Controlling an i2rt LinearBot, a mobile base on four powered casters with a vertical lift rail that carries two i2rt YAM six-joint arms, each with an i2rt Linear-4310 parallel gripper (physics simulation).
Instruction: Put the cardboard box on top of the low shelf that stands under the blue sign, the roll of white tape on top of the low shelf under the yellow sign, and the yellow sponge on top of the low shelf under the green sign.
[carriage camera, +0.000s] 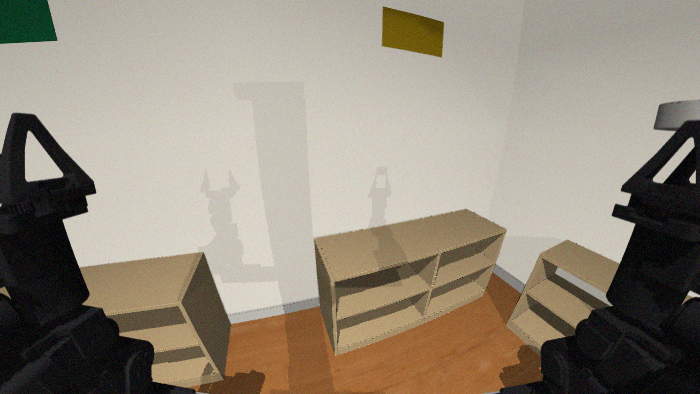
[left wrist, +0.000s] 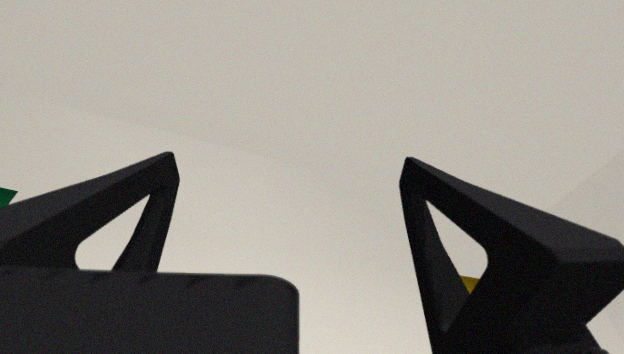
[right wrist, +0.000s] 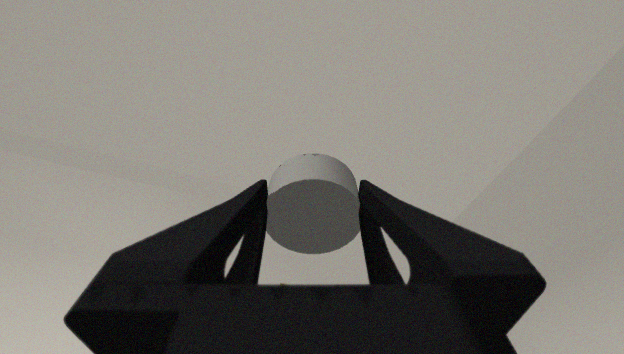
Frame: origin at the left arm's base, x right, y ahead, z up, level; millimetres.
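Seen in the pictures: left gripper, fingertip midpoint: (left wrist: 290, 167); right gripper, fingertip midpoint: (right wrist: 313, 190).
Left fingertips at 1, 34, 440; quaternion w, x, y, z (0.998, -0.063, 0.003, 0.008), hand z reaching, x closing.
Note:
Pixels of each thing's top centre, then the offset from my left fingertips to it, as dx, dy, dz. Level surfaces: height alone.
- white tape, top centre: (right wrist: 312, 187) +663, +5, +18
- yellow sign, top centre: (left wrist: 459, 275) (carriage camera: 415, 14) +698, +1157, +557
- low shelf, surface height: dz -685
- Wooden floor, surface height: dz -1295
The roll of white tape (carriage camera: 676, 116) (right wrist: 313, 215) is between the fingertips of my right gripper (right wrist: 313, 190), which is shut on it and holds it up at the right edge of the carriage view. My left gripper (left wrist: 290, 167) is open and empty, raised at the left of the carriage view. The yellow sign (carriage camera: 412, 32) hangs on the wall above a low shelf (carriage camera: 400, 245) in the middle. Part of the green sign (carriage camera: 25, 21) shows at the top left, above another low shelf (carriage camera: 145, 280). The cardboard box, the yellow sponge and the blue sign do not show.
A third low shelf (carriage camera: 580, 257) stands at the right, partly behind my right arm. The wall (carriage camera: 350, 125) behind the shelves meets another wall (carriage camera: 600, 165) in a corner right of the middle shelf. Wooden floor (carriage camera: 415, 360) lies in front of the middle shelf. Shadows of the robot fall on the wall.

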